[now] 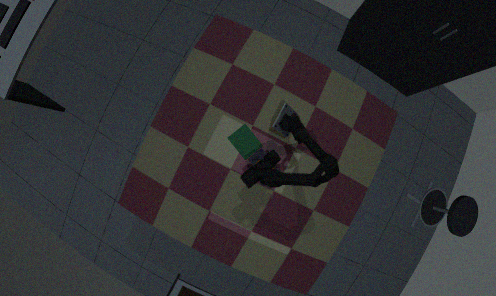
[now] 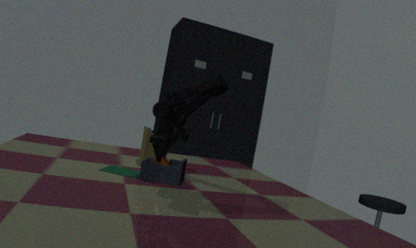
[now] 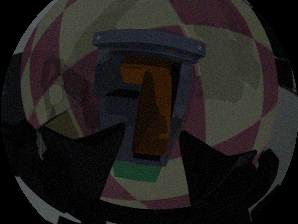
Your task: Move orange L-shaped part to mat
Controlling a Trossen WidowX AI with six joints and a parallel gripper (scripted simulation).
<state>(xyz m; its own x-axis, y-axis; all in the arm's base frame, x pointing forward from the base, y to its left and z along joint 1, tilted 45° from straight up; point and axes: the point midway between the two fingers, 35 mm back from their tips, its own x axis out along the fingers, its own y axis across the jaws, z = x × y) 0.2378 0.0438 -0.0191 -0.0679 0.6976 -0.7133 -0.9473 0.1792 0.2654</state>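
Right now the orange L-shaped part is 40 mm to the left of my gripper tip and 30 mm below it. The rest, counted from my gripper tip: green mat (60 mm behind, 130 mm to the right, 90 mm below).
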